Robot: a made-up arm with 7 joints.
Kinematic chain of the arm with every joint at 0, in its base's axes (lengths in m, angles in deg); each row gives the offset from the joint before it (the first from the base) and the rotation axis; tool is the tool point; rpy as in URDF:
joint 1: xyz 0 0 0.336 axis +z
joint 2: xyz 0 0 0 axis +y
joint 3: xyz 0 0 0.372 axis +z
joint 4: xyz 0.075 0 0 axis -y
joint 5: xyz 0.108 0 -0.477 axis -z
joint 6: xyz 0 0 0 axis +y
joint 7: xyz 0.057 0 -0.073 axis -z
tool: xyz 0 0 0 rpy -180 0 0
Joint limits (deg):
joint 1: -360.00..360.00
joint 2: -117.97..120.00
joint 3: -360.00..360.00
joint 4: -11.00..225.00
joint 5: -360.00..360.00
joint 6: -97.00..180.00
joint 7: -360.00..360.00
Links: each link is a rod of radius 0.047 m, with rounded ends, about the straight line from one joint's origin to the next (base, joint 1, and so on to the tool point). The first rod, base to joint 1, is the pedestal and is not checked.
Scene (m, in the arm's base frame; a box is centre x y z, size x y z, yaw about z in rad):
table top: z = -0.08
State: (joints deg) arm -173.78 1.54 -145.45 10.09 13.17 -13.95 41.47
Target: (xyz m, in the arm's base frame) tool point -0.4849 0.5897 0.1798
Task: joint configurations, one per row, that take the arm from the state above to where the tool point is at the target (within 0.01 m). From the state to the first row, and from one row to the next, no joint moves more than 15 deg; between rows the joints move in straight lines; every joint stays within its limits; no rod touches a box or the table.
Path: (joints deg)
1: -175.00 13.99 -131.99 21.68 11.65 -12.76 41.47
2: -176.21 26.44 -118.52 33.27 10.13 -11.57 41.47
3: -177.43 38.89 -105.06 44.86 8.60 -10.38 41.47
4: -178.65 51.33 -91.59 56.45 7.08 -9.19 41.47
5: -179.87 63.78 -78.13 68.04 5.56 -8.00 41.47
6: -181.08 76.23 -64.66 79.63 4.04 -6.80 41.47

